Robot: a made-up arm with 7 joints.
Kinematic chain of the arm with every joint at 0, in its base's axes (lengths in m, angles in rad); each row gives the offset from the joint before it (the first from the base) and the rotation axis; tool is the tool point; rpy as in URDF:
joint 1: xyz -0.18 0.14 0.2 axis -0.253 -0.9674 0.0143
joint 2: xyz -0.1 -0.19 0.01 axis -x
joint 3: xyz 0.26 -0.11 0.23 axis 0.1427 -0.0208 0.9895
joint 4: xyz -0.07 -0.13 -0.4 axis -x
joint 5: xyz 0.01 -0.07 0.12 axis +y
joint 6: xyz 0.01 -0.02 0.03 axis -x
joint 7: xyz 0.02 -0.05 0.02 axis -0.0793 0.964 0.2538
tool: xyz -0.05 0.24 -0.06 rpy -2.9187 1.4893 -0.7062
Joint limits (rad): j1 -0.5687..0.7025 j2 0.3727..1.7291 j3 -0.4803..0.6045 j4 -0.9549..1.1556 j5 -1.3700..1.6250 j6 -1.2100..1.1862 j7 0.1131..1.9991
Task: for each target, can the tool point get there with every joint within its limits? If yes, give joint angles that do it. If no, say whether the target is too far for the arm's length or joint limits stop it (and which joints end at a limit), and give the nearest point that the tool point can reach.
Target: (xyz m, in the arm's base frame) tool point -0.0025 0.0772 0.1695
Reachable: yes | joints -0.3755 1.6022 -0.0731 0.8694 0.6915 -0.8160 1.8447
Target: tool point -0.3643 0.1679 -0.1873
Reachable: no: joint limits stop it (at a limit: joint 1, joint 2, joint 3, joint 4, joint 7) | nearest point -0.2202 -0.0340 0.0148 | short by 0.320 m
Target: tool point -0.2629 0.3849 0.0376
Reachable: no: joint limits stop it (at a limit: joint 1, joint 2, joint 3, joint 6, joint 7) | nearest point -0.2771 0.1776 0.2456 | short by 0.294 m
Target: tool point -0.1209 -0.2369 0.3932
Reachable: yes | joints -0.1715 0.6949 -0.0426 -0.5347 0.3223 -0.1092 0.7056
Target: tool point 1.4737 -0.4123 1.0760
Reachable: no: too far | nearest point 0.4053 -0.1842 0.5282 | short by 1.222 m
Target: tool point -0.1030 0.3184 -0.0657
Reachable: no: joint limits stop it (at a limit: joint 1, joint 2, joint 3, joint 6, joint 7) | nearest point -0.0701 0.0982 0.1111 | short by 0.284 m
